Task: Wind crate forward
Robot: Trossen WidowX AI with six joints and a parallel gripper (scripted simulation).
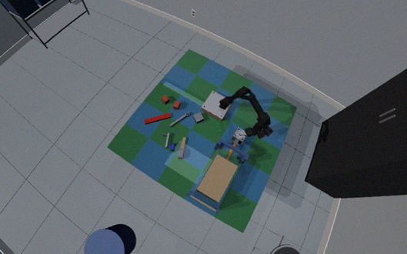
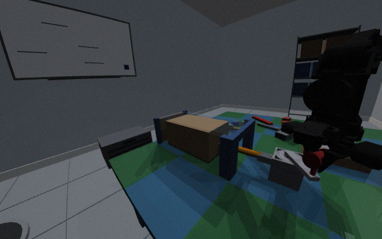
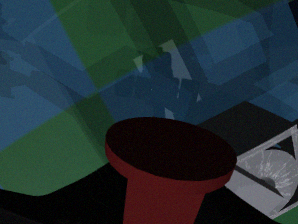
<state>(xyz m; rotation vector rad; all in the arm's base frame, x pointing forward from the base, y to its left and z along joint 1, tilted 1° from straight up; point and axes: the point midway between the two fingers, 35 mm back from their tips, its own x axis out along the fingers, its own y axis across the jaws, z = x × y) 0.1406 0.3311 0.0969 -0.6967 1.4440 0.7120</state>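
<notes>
Right now the blue steel frame is 210 mm ahead of my gripper tip, 90 mm to the right of it and 10 mm below it. Round my gripper tip: red knob: 20 mm above; then grey crank arm: 30 mm to the right, 20 mm ahead, 10 mm below; then grey winch: 100 mm to the right, 90 mm below, 30 mm ahead.
</notes>
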